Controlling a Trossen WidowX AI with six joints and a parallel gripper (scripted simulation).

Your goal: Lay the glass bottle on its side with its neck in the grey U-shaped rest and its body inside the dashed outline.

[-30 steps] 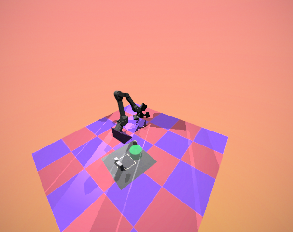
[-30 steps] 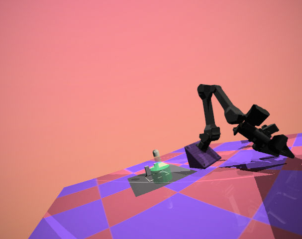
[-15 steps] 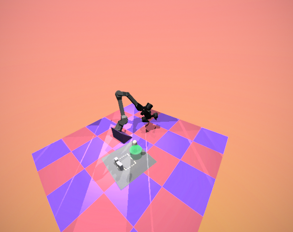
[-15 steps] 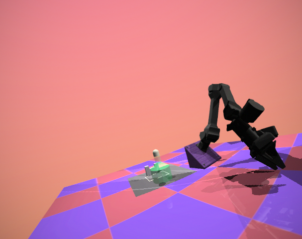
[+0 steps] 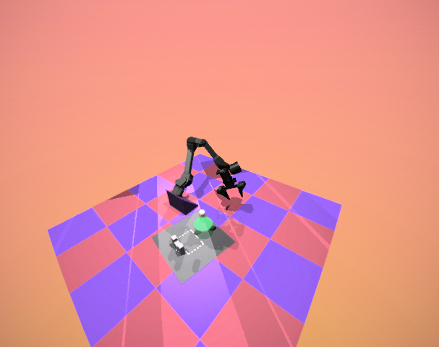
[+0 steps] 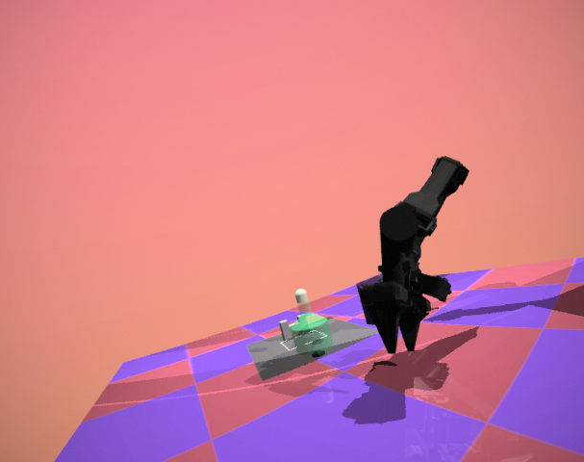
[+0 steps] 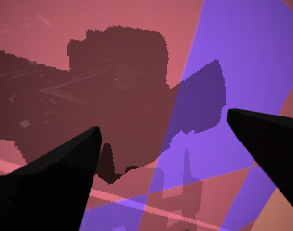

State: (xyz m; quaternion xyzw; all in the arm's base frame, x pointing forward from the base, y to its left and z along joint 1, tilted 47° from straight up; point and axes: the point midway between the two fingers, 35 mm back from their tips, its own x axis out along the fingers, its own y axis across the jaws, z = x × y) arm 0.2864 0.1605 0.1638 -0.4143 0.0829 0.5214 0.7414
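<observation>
My gripper tip is now 290 mm to the left of the green glass bottle, 50 mm below it and 20 mm past it. Also, from my gripper tip: dark grey mat (370 mm to the right, 40 mm below, 30 mm behind).
</observation>
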